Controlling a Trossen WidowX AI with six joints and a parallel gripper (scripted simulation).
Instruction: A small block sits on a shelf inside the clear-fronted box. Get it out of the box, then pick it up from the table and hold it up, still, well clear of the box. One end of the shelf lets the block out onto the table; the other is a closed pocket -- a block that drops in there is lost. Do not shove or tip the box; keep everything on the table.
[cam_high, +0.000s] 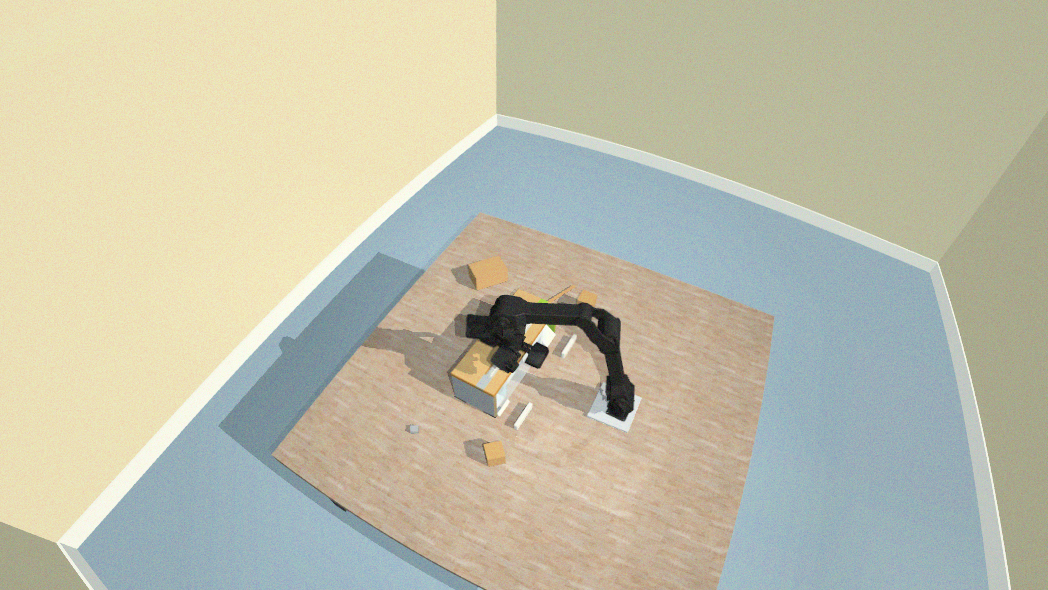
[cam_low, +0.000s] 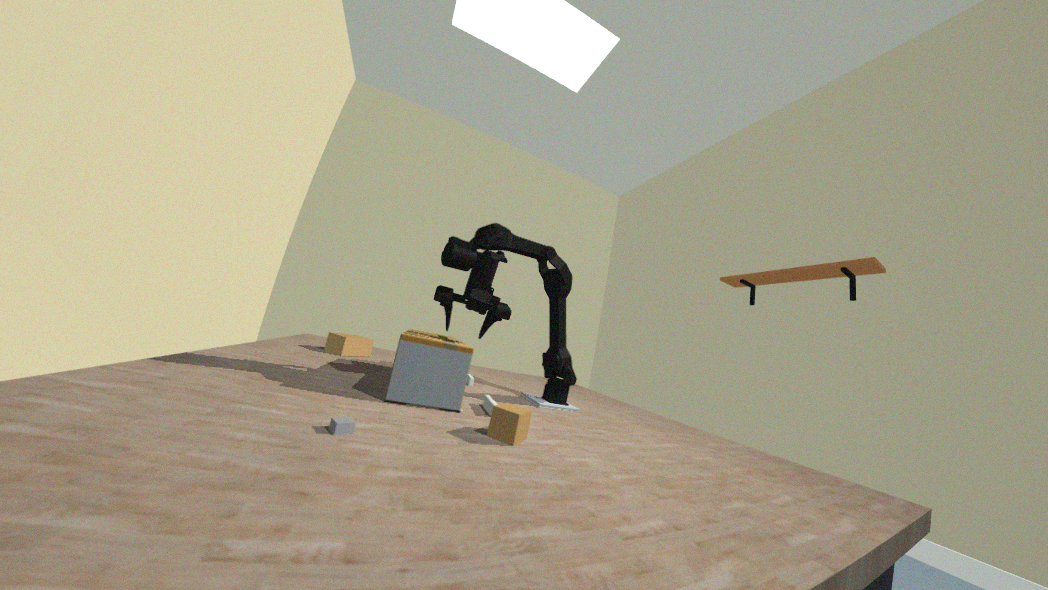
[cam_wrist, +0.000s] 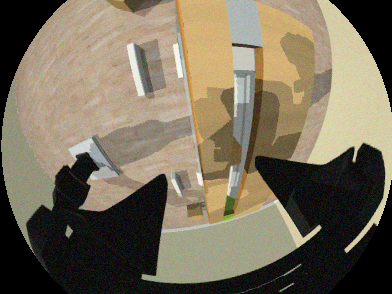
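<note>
My gripper tip is now 60 mm above the brown block, 40 mm to the left of it and 40 mm short of it. The rest, counted from my gripper tip: clear-fronted box 90 mm below, 50 mm to the right, 30 mm ahead; then grey block 310 mm to the left, 170 mm ahead, 140 mm below.
</note>
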